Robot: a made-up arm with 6 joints.
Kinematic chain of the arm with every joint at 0, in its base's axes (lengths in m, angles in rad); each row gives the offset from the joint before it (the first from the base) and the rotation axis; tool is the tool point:
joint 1: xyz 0 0 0.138 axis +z
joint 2: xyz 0 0.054 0 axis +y
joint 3: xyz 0 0 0.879 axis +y
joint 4: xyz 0 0 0.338 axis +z
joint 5: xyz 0 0 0 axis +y
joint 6: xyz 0 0 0.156 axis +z
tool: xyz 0 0 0
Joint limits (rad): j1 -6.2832..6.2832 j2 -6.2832..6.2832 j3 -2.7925..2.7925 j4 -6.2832..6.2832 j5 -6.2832..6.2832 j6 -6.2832..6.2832
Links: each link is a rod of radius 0.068 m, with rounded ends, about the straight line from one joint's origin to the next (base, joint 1, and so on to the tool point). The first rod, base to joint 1, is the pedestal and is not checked.
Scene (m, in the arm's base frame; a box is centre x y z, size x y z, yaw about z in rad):
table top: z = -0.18
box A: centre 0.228 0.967 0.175 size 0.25 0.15 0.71 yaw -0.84
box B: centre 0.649 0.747 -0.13 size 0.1 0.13 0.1 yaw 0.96
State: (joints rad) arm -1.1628 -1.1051 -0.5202 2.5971 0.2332 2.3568
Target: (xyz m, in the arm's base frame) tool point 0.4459 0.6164 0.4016
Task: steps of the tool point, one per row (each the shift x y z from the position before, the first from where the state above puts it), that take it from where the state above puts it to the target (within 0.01 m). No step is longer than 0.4 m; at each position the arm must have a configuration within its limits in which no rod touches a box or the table.
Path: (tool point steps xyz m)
1: 0.3008 -0.0491 0.1771
2: 0.2608 -0.1586 0.1503
3: 0.1808 -0.2426 0.1153
4: 0.0683 0.0107 -0.1923
5: 0.0505 -0.0485 -0.1780
6: 0.0230 -0.0926 -0.1460

